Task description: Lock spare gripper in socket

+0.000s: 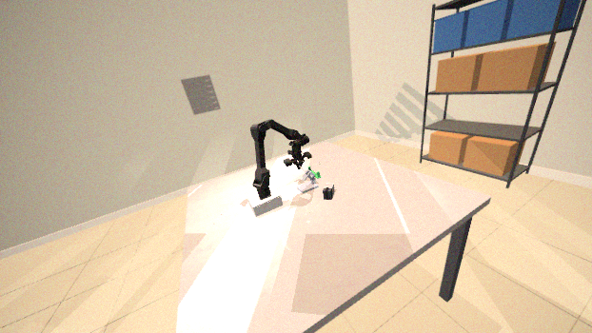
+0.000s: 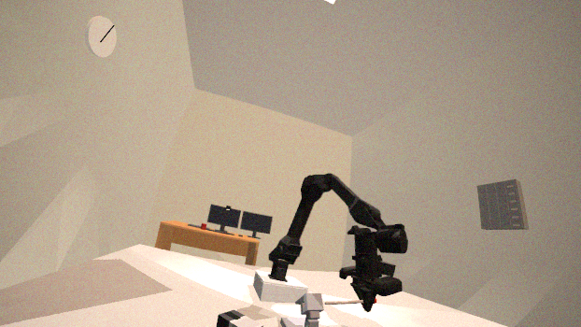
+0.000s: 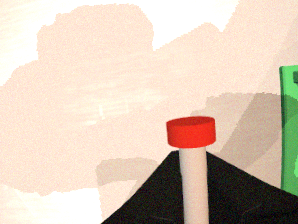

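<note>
Right now my gripper tip is 90 mm short of the green part, 30 mm to the left of it and 40 mm above it. Also, from my gripper tip: spare gripper: 60 mm ahead, 300 mm to the right, 30 mm below; then mount: 160 mm to the right, 10 mm below.
</note>
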